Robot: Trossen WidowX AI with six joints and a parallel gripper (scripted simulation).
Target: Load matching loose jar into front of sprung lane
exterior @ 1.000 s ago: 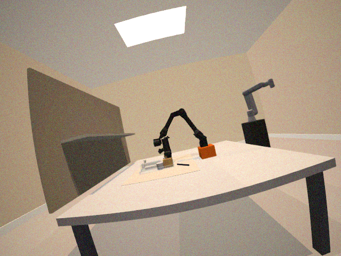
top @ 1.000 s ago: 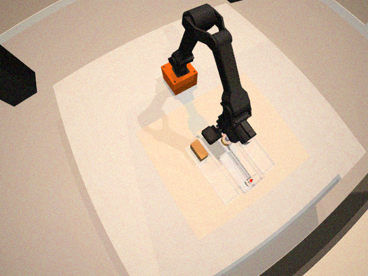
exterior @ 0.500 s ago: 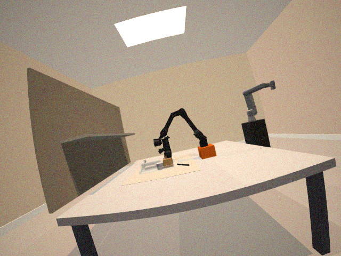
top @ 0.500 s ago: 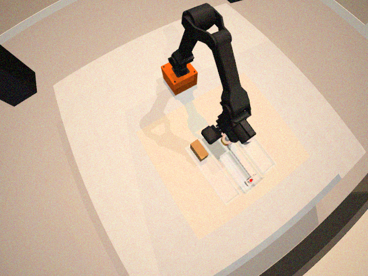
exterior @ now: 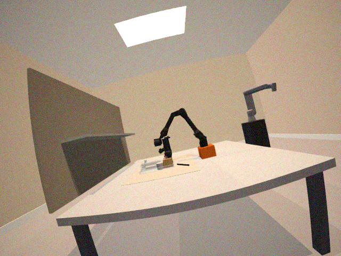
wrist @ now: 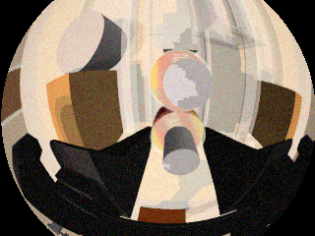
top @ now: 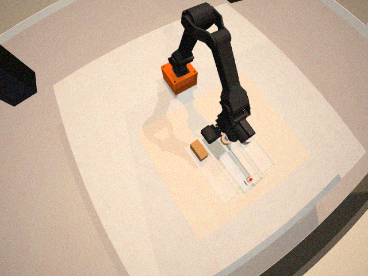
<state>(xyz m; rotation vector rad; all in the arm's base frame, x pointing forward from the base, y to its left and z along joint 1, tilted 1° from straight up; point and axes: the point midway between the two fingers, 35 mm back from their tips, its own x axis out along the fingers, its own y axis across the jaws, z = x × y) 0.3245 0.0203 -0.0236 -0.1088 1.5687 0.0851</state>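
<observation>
The grey cylinder lies 8 cm ahead of my gripper tip and 9 cm to the left of it. Round my gripper tip: dark stick 11 cm behind, 11 cm to the left, 2 cm below; red dot 23 cm ahead, 1 cm to the right, 4 cm above; sprung lane 15 cm ahead, 1 cm to the right, 1 cm below.
</observation>
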